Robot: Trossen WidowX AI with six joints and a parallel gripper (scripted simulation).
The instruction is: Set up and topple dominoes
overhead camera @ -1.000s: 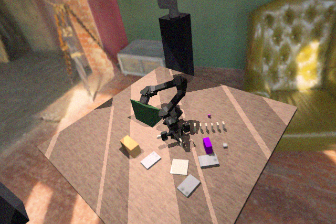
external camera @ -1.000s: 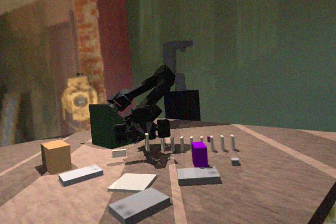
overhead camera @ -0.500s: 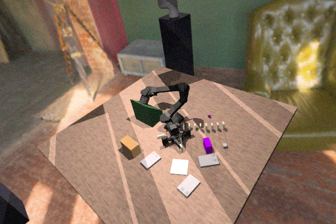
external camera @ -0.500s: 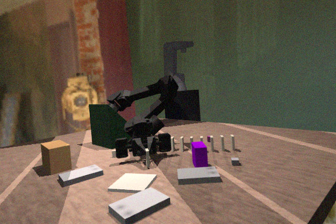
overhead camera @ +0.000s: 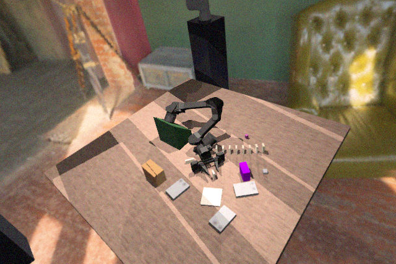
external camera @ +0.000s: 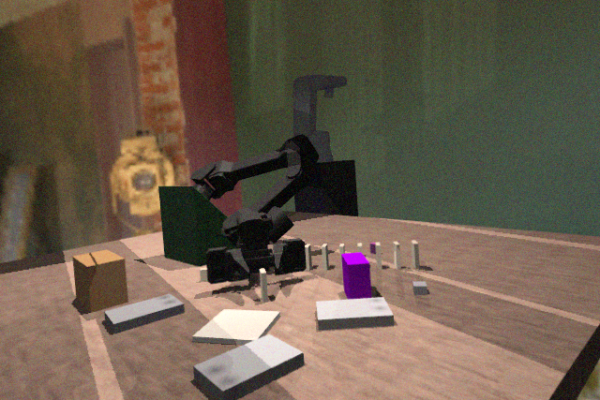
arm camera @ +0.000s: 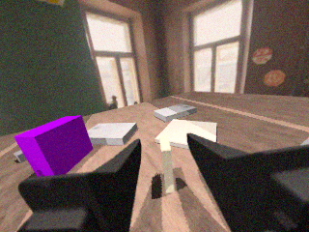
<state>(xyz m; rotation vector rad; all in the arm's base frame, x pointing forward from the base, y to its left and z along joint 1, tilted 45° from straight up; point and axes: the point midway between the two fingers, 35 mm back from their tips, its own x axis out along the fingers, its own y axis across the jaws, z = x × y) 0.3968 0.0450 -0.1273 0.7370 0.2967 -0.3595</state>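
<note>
The white slab lies 60 mm ahead of my gripper tip, 90 mm to the right of it and 40 mm below it. Also, from my gripper tip: purple block (100 mm ahead, 120 mm to the left, 20 mm below); tan box (260 mm behind, 200 mm to the right, 10 mm below); small grey cube (170 mm ahead, 200 mm to the left, 40 mm below).
</note>
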